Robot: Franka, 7 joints.
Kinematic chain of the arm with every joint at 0, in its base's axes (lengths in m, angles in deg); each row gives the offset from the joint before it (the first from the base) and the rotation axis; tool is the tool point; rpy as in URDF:
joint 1: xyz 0 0 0.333 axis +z
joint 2: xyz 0 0 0 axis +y
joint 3: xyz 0 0 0.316 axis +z
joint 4: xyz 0.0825 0 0 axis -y
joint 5: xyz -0.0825 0 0.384 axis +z
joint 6: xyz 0 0 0 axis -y
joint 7: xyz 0.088 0 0 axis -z
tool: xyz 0 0 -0.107 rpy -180 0 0
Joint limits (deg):
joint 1: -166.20..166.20
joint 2: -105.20..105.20
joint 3: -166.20..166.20
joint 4: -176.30..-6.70
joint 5: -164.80..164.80
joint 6: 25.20..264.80
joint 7: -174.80..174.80
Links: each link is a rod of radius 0.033 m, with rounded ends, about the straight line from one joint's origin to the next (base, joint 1, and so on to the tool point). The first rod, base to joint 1, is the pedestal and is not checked.
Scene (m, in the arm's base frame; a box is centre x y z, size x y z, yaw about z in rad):
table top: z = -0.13
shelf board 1: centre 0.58 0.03 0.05 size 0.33 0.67 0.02 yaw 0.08
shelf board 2: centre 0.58 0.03 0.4 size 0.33 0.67 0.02 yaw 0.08
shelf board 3: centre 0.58 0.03 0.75 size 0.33 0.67 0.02 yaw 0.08
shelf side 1: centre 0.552 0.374 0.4 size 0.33 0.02 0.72 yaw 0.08
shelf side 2: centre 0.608 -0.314 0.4 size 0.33 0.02 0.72 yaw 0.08
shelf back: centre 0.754 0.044 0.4 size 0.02 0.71 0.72 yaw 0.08
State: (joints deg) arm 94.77 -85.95 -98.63 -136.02 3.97 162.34 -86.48
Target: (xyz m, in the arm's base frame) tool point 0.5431 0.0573 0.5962
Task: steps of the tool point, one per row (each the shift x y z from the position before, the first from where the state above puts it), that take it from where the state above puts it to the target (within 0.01 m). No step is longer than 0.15 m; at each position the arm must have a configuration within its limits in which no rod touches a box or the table.
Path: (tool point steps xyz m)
1: -0.0667 -0.0335 0.0004
2: -0.0710 -0.0148 -0.0016
3: -0.0702 0.0042 -0.0010
4: -0.0639 0.0223 0.0022
5: 0.0461 0.0138 0.0608
6: 0.0293 0.0243 0.0840
7: 0.0030 0.0215 0.0984
8: -0.0236 0.0028 0.1007
9: 0.0827 0.0004 0.0035
10: 0.0782 0.0075 -0.0027
11: 0.0691 0.0104 -0.0007

